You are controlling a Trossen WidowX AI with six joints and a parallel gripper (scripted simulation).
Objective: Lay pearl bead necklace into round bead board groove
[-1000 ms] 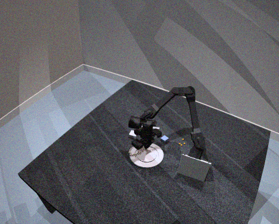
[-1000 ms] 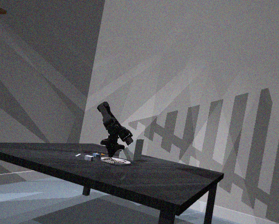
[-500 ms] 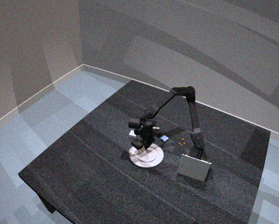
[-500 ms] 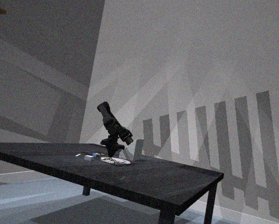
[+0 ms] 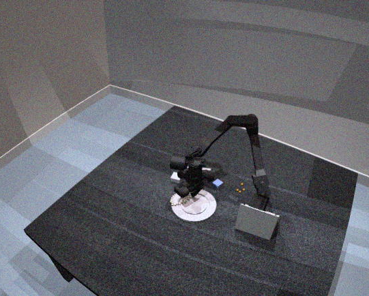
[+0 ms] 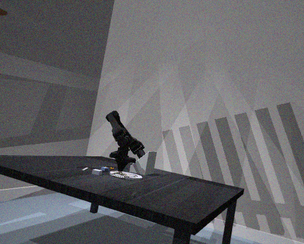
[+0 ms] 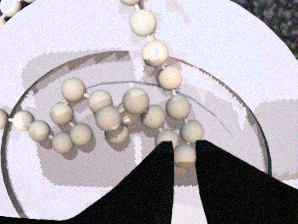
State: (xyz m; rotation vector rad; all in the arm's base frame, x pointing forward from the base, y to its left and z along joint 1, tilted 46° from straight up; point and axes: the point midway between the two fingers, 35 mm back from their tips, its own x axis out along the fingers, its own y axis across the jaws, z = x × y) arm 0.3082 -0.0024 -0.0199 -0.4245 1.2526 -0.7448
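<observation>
My gripper tip is now 2 cm past the round white bead board, 3 cm to the right of it and 1 cm above it. The rest, counted from my gripper tip: small white block 14 cm ahead, 6 cm to the right, 1 cm below; then small blue cube 4 cm behind, 14 cm to the right, 1 cm below; then thin white stick 9 cm ahead, 19 cm to the right, 2 cm below.
</observation>
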